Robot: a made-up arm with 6 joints.
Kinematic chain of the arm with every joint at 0, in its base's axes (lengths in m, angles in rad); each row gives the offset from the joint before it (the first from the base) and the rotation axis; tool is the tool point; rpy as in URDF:
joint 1: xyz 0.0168 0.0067 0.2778 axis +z
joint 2: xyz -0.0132 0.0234 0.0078 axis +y
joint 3: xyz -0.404 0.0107 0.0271 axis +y
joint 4: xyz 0.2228 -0.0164 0.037 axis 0.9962 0 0.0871
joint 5: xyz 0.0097 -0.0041 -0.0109 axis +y
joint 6: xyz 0.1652 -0.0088 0.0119 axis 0.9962 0 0.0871
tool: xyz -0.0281 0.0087 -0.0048 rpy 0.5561 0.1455 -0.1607
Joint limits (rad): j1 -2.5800..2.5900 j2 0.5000..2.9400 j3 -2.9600..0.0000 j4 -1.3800..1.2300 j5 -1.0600..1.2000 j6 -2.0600..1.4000
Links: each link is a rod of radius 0.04 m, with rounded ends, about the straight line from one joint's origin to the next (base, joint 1, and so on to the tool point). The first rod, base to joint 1, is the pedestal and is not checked.
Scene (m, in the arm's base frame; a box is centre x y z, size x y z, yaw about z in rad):
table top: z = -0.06
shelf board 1: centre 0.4 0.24 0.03 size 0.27 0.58 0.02 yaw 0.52
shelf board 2: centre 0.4 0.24 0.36 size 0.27 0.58 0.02 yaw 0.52
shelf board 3: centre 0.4 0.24 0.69 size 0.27 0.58 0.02 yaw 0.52
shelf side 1: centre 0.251 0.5 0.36 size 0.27 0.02 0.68 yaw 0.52
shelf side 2: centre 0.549 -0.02 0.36 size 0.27 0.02 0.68 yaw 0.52
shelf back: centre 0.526 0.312 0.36 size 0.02 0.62 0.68 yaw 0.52
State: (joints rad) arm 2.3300 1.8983 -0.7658 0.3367 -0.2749 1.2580
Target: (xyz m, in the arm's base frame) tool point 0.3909 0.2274 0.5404
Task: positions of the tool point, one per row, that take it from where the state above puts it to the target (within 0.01 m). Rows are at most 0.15 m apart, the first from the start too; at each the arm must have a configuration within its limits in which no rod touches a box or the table.
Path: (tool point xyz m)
1: -0.1381 0.3077 0.4082
2: -0.0413 0.3105 0.4459
3: 0.0445 0.2814 0.4784
4: 0.1091 0.2278 0.5052
5: 0.1460 0.1606 0.5259
6: 0.1536 0.0916 0.5404
7: 0.2283 0.1397 0.5634
8: 0.3089 0.1861 0.5635
9: 0.3909 0.2274 0.5404

